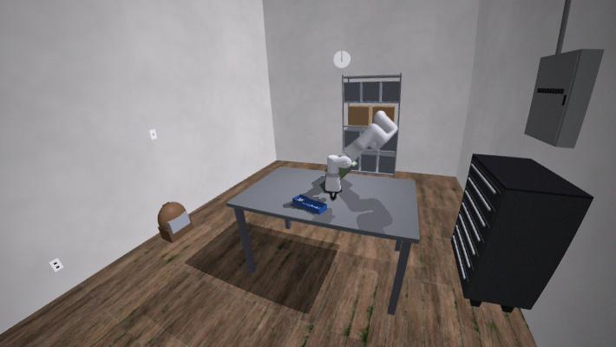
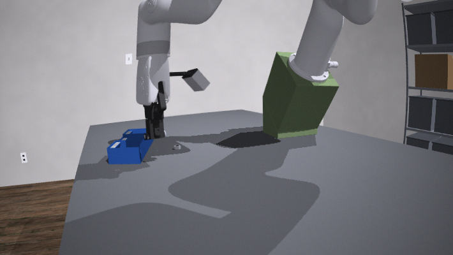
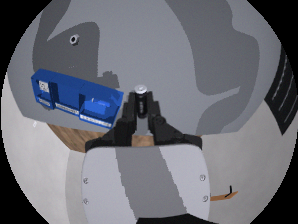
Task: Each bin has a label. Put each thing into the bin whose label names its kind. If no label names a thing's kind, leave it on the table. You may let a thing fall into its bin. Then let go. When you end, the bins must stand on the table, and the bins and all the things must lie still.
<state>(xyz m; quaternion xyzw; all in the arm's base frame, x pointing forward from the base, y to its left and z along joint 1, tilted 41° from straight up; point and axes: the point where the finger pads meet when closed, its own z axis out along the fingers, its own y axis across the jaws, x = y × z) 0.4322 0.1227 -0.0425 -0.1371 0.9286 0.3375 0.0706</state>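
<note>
Now: hand 7 cm to the left of the blue battery, 7 cm short of it and 7 cm above it. From my hand the other things lie so: blue bin: 16 cm to the right, 6 cm below, 6 cm ahead; small nut: 14 cm to the right, 8 cm below, 6 cm behind; black battery: 2 cm below.
</note>
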